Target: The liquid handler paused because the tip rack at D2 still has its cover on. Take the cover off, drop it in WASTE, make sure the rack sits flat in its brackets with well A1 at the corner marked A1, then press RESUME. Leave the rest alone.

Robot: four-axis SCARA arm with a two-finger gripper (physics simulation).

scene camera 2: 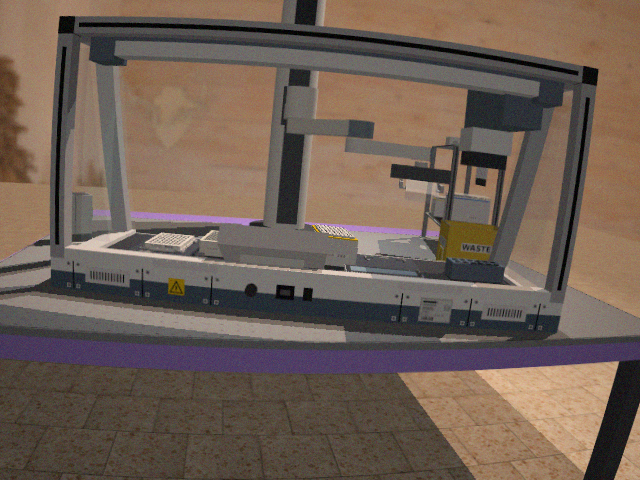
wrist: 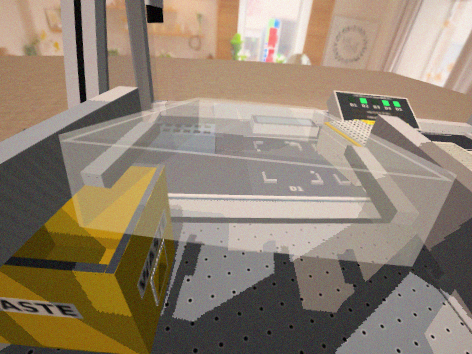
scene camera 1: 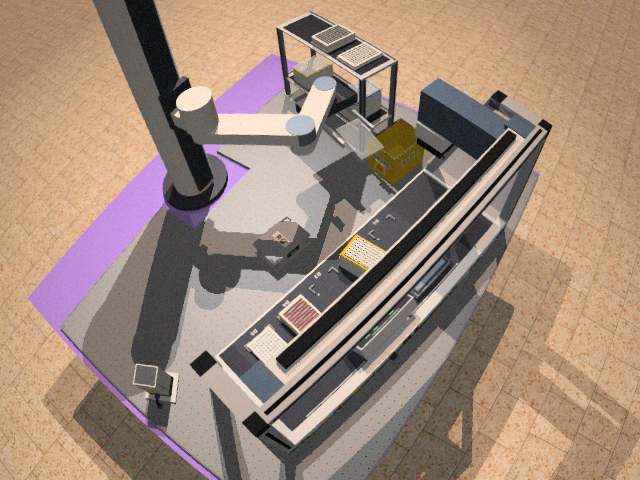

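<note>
My gripper is shut on the clear cover and holds it in the air. The yellow WASTE bin stands open below and beside it; in the wrist view the cover's left part overlaps the bin's near opening. The tip rack at D2 is uncovered, its yellow-edged top and holes showing. Its A1 corner and whether it sits flat cannot be told. The status panel shows green lights; RESUME is not readable.
A shelf rack with plates stands behind the bin. The handler's dark gantry beam crosses over the deck. A red-striped plate and a white plate sit at D4 and D5. A grey labelled box lies on the bench.
</note>
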